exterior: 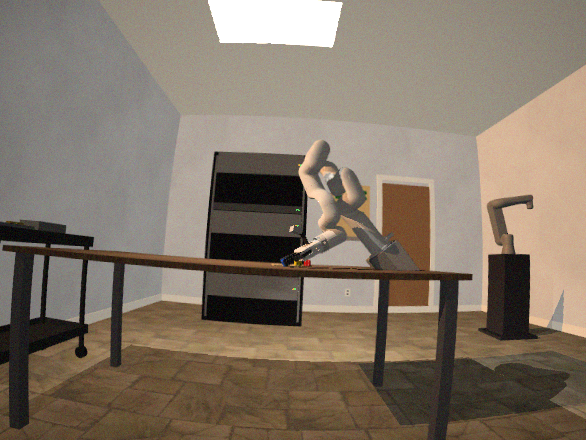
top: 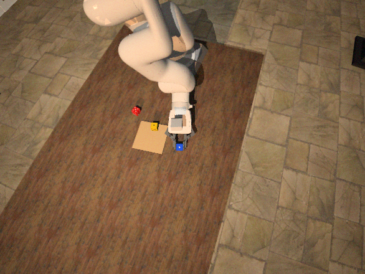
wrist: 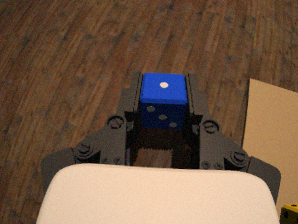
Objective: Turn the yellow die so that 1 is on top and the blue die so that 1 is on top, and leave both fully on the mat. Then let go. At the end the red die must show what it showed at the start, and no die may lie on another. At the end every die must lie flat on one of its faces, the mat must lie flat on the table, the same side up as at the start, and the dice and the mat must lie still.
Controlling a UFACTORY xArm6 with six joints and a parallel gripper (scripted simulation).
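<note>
The blue die lies right at my hand. Also, from my hand: yellow die (4 cm behind, 15 cm to the right, 1 cm below); red die (7 cm behind, 27 cm to the right, 1 cm below); tan mat (1 cm ahead, 14 cm to the right, 2 cm below).
</note>
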